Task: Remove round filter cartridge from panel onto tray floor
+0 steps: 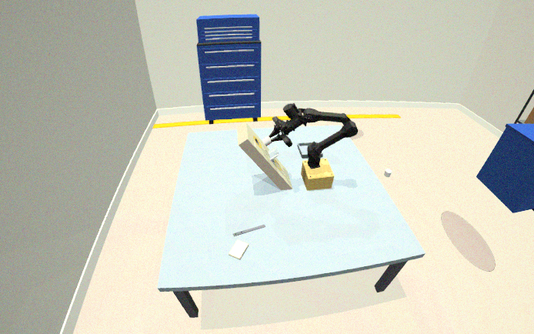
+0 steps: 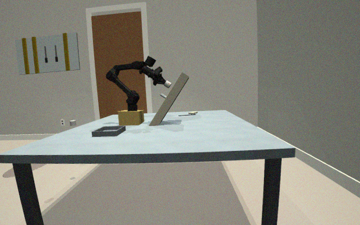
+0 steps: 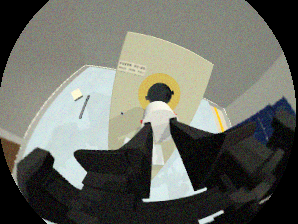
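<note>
Right now the white round filter cartridge is 10 mm below my gripper tip and 10 mm ahead of it. From my gripper tip the other things lie so: dark grey tray (370 mm behind, 290 mm below, 230 mm to the right); white pad (450 mm to the left, 290 mm below, 270 mm ahead).
</note>
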